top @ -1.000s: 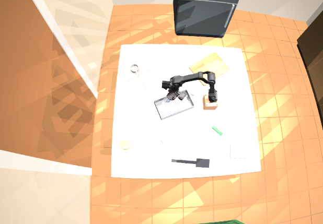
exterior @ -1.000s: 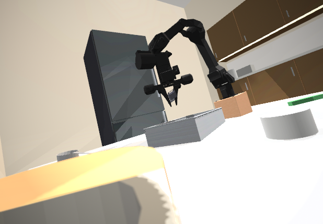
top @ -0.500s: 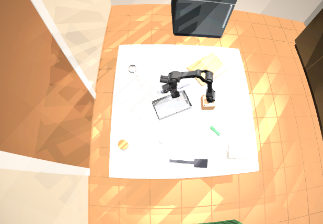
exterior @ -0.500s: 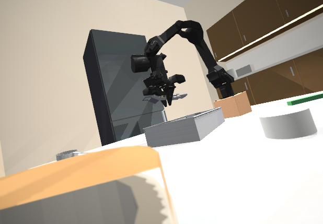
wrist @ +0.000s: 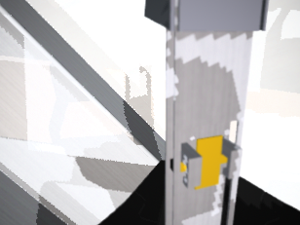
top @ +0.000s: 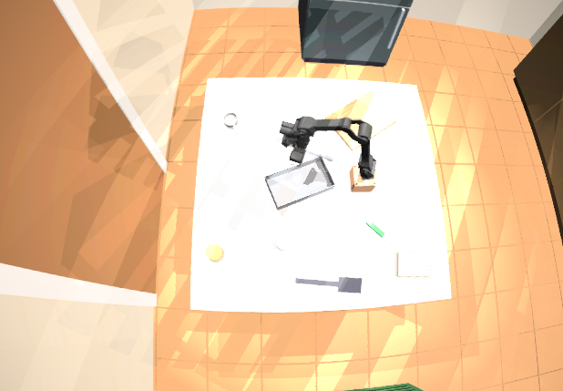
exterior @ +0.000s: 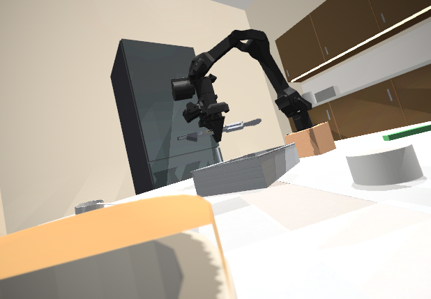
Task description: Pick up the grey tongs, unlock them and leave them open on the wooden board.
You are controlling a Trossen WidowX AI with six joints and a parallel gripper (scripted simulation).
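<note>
The yellow lock piece lies 20 mm ahead of my gripper tip, 10 mm to the right of it and 40 mm above it. Also, from my gripper tip: roasting tin (10 mm ahead, 120 mm to the left, 90 mm below); then green-handled tool (360 mm behind, 430 mm to the left, 110 mm below); then wooden board (390 mm behind, 230 mm to the right, 110 mm below).
</note>
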